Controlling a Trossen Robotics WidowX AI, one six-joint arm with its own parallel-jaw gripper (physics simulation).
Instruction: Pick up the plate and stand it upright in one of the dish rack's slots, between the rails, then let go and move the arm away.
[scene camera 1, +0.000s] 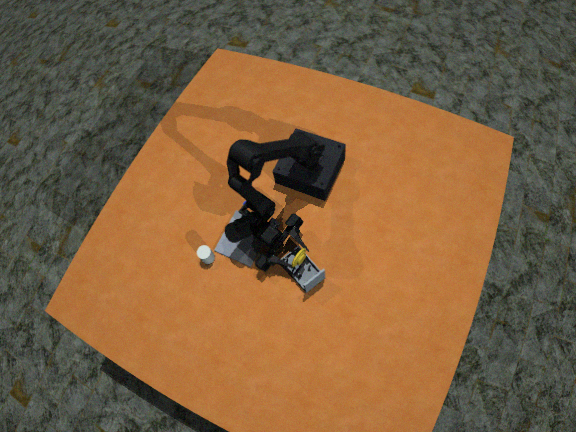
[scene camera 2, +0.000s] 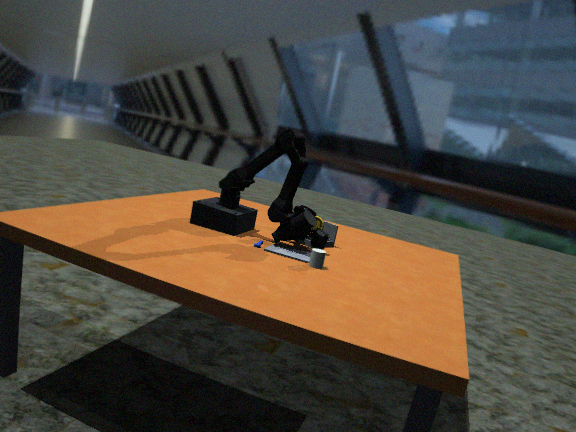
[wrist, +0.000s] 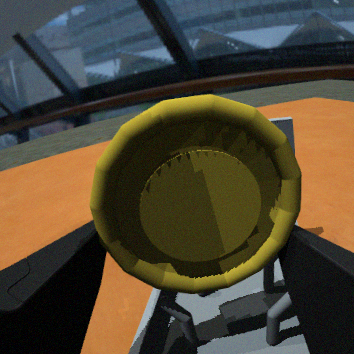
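Note:
The yellow plate (scene camera 1: 299, 257) (scene camera 2: 319, 223) (wrist: 200, 205) is upright between the fingers of my gripper (scene camera 1: 296, 257) (wrist: 194, 235), which is shut on it by opposite sides of its rim. The grey dish rack (scene camera 1: 314, 281) (scene camera 2: 331, 234) (wrist: 240, 345) stands on the table with its end wall at the far end. The plate is over the rack, between its side walls in the first scene view. Dark rails show below the plate in the wrist view. The plate hides part of the rack, so I cannot tell whether its lower edge is in a slot.
A flat grey board (scene camera 1: 229, 246) (scene camera 2: 287, 253) lies under the wrist, beside the rack. A white cylinder (scene camera 1: 205, 254) (scene camera 2: 317, 258) stands near its corner. A small blue object (scene camera 2: 258, 244) lies near the board. The black arm base (scene camera 1: 310, 172) (scene camera 2: 223, 216) stands behind.

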